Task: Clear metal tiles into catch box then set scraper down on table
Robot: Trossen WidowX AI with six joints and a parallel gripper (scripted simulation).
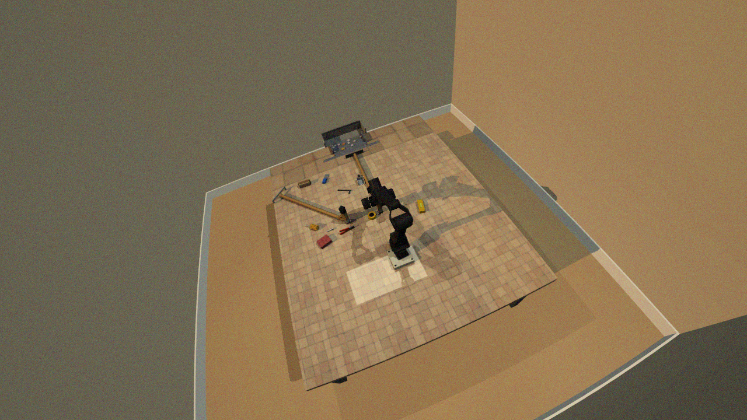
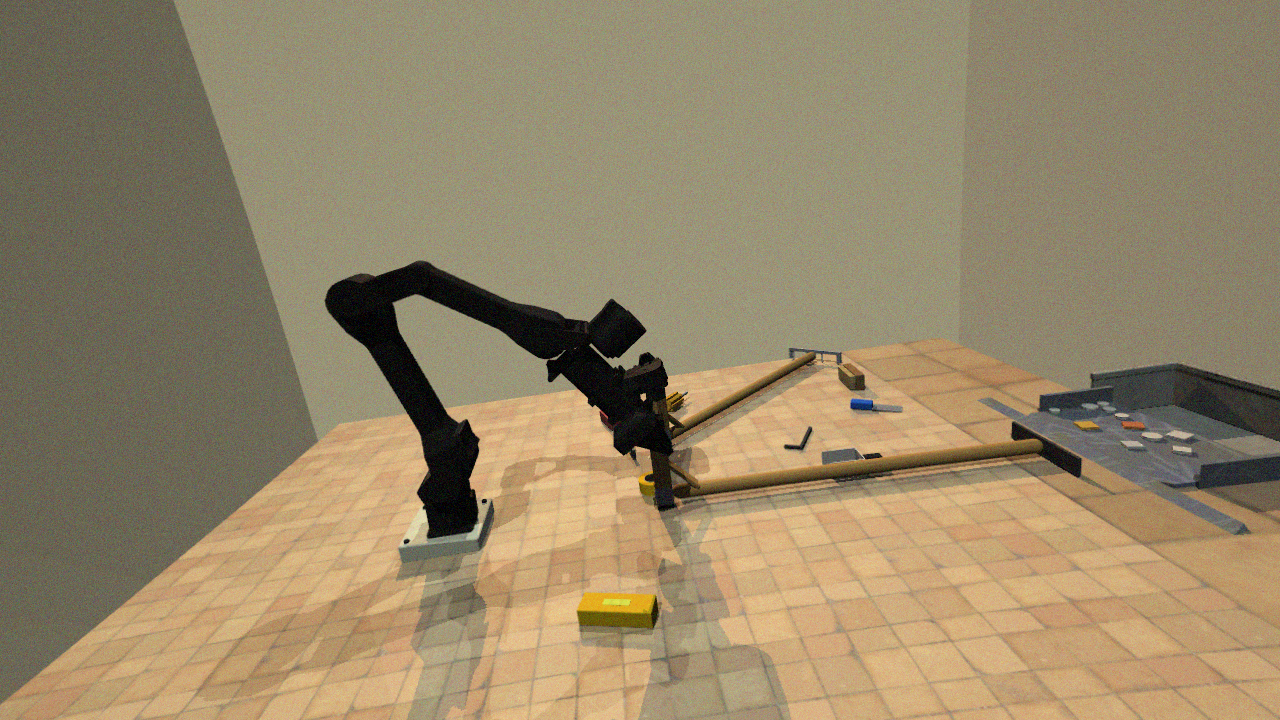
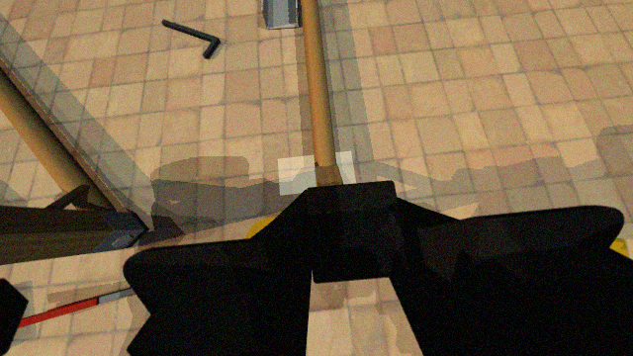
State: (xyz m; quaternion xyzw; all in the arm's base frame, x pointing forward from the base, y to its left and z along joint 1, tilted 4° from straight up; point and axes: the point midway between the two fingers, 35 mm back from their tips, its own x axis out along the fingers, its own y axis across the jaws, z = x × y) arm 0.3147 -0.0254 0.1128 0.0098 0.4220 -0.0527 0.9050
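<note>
My gripper tip is now 80 mm above the yellow tape roll, 60 mm to the right of it and 30 mm past it. The rest, counted from my gripper tip: red screwdriver (230 mm to the left, 80 mm below, 40 mm behind); then yellow block (220 mm to the right, 120 mm behind, 80 mm below); then hex key (250 mm ahead, 120 mm to the left, 90 mm below).
</note>
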